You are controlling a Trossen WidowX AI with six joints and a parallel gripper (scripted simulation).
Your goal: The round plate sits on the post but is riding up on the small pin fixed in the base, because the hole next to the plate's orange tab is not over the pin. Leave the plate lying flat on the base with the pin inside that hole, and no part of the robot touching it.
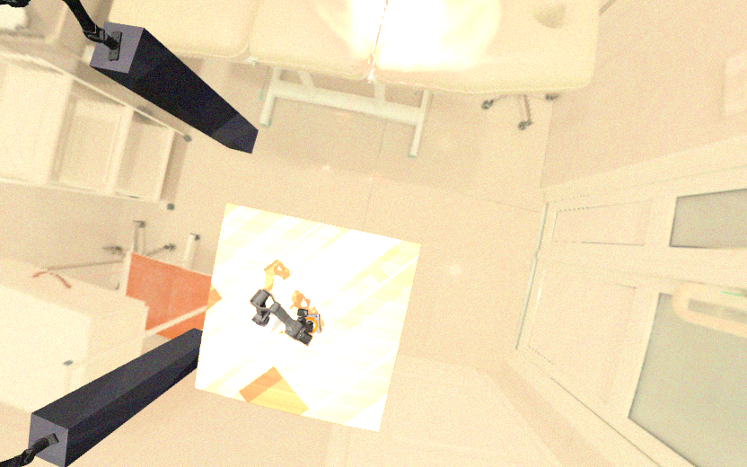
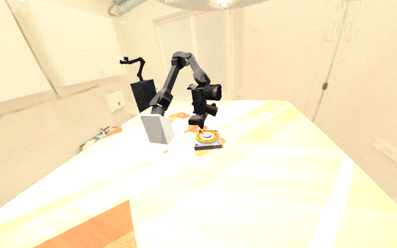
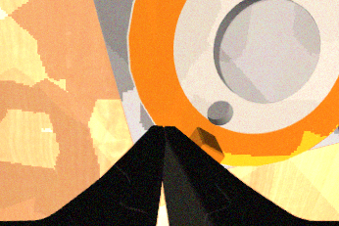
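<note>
My gripper tip is 30 mm short of the grey square base, 40 mm to the left of it and 20 mm above it.
</note>
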